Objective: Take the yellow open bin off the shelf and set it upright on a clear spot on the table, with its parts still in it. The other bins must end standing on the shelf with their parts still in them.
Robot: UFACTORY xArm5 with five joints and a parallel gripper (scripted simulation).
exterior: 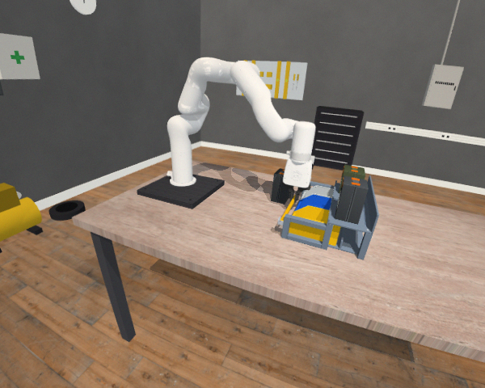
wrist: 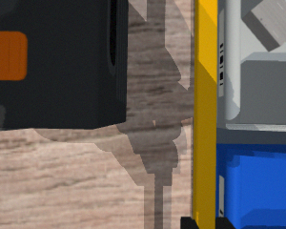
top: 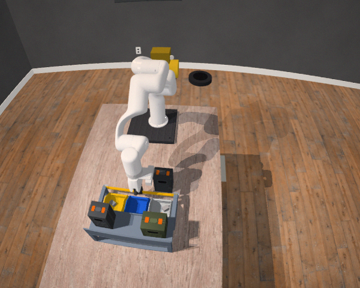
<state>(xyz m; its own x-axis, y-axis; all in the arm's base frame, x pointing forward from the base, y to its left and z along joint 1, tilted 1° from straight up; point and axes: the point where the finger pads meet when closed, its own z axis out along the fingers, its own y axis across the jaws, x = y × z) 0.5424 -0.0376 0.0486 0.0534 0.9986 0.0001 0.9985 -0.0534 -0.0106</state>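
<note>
My hand is 2 cm above the thin yellow rod. From my hand the other things lie so: yellow open bin (10 cm ahead, 12 cm to the right, 3 cm below); grey shelf (13 cm ahead, 1 cm to the right, 1 cm below); blue bin (10 cm ahead, 1 cm to the right, 3 cm below).
</note>
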